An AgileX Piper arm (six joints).
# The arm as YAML. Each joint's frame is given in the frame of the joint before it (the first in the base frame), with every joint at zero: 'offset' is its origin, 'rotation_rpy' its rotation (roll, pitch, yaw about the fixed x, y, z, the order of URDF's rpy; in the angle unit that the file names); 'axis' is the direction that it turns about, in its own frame. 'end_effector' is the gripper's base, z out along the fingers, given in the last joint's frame.
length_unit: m
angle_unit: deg
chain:
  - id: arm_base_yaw
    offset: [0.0, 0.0, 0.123]
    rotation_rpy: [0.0, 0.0, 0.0]
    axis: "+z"
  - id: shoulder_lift
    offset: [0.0, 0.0, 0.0]
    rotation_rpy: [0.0, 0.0, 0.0]
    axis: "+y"
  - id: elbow
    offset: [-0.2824, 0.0, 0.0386]
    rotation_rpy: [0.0, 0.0, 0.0]
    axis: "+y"
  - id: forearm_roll
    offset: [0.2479, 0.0, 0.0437]
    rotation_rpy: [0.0, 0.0, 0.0]
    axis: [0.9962, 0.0, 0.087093]
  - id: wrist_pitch
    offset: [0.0, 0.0, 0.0]
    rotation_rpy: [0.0, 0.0, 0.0]
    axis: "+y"
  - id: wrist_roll
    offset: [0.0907, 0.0, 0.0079]
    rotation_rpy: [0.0, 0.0, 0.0]
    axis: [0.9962, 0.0, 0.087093]
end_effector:
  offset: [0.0, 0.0, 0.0]
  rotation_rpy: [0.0, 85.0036, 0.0]
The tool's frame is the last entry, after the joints.
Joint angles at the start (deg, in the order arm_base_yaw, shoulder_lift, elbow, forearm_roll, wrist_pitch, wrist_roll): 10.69, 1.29, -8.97, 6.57, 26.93, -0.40
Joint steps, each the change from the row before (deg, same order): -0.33, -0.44, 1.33, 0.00, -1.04, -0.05; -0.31, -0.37, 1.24, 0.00, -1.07, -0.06; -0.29, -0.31, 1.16, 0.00, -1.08, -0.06; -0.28, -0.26, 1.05, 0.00, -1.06, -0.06; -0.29, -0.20, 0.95, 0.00, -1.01, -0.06; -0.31, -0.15, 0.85, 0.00, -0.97, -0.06; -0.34, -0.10, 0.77, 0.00, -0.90, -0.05; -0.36, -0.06, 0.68, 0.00, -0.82, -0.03
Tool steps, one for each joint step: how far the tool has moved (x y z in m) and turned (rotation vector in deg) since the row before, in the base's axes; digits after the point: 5 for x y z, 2 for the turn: 0.00098, -0.00027, -0.00567, 0.00, -0.15, -0.43; 0.00098, -0.00027, -0.00519, 0.00, -0.20, -0.42; 0.00095, -0.00027, -0.00478, 0.00, -0.23, -0.40; 0.00089, -0.00028, -0.00423, 0.01, -0.27, -0.39; 0.00084, -0.00029, -0.00379, 0.00, -0.26, -0.39; 0.00079, -0.00032, -0.00333, 0.00, -0.27, -0.41; 0.00074, -0.00035, -0.00302, 0.00, -0.23, -0.43; 0.00068, -0.00038, -0.00266, 0.01, -0.20, -0.45
